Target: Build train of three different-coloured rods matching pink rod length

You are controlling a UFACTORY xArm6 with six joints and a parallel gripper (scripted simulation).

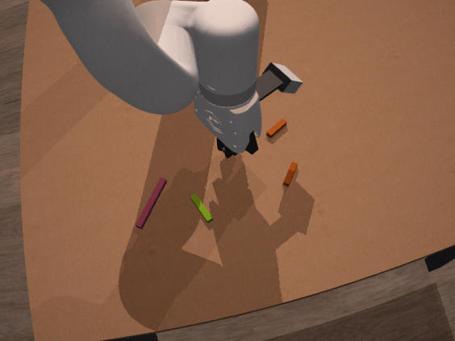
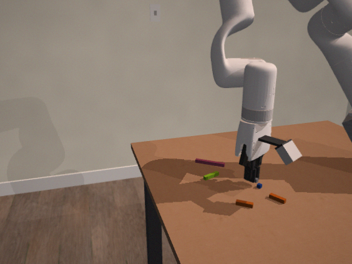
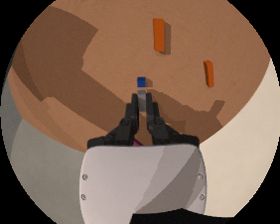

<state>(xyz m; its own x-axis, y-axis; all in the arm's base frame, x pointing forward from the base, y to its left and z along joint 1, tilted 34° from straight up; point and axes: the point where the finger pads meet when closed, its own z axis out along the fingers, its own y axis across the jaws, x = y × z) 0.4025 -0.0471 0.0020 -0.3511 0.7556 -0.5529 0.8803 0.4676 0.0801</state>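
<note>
The blue rod lies 3 cm below my hand, 2 cm to the left of it and 1 cm behind it. Also, from my hand: lime rod 8 cm to the right, 8 cm ahead, 3 cm below; then grey rod 2 cm below; then pink rod 15 cm to the right, 4 cm ahead, 3 cm below.
</note>
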